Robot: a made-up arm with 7 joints.
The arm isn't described. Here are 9 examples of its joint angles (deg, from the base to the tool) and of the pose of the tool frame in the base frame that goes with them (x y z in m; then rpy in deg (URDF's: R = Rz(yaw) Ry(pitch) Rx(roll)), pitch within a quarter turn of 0, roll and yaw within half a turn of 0).
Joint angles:
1: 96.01 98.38 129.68 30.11 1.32 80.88 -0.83
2: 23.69 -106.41 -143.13 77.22 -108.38 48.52 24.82
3: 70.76 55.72 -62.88 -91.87 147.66 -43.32 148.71
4: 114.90 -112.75 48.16 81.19 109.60 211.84 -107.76
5: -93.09 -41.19 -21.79 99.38 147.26 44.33 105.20
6: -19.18 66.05 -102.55 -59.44 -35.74 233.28 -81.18
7: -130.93 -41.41 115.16 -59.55 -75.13 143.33 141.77
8: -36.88 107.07 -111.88 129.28 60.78 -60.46 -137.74
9: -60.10 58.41 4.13 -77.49 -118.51 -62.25 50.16
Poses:
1: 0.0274 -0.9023 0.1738 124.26 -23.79 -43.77
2: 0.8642 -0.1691 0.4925 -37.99 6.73 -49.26
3: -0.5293 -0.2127 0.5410 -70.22 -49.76 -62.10
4: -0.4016 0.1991 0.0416 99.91 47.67 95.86
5: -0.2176 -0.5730 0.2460 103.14 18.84 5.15
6: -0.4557 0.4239 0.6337 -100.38 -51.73 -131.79
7: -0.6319 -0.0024 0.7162 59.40 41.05 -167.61
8: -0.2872 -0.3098 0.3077 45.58 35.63 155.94
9: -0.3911 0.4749 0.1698 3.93 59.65 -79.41
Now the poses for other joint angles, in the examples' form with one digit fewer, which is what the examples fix.
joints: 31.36 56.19 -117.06 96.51 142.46 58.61 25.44
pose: 0.017 -0.673 0.409 83.9 48.3 7.5
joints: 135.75 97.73 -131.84 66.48 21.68 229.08 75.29
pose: 0.616 -0.081 0.026 -60.3 35.2 174.1
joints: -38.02 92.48 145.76 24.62 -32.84 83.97 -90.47
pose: -0.778 0.532 0.260 147.7 60.7 -94.9
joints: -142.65 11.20 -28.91 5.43 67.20 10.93 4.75
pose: -0.030 0.161 1.364 -8.5 -72.2 85.3
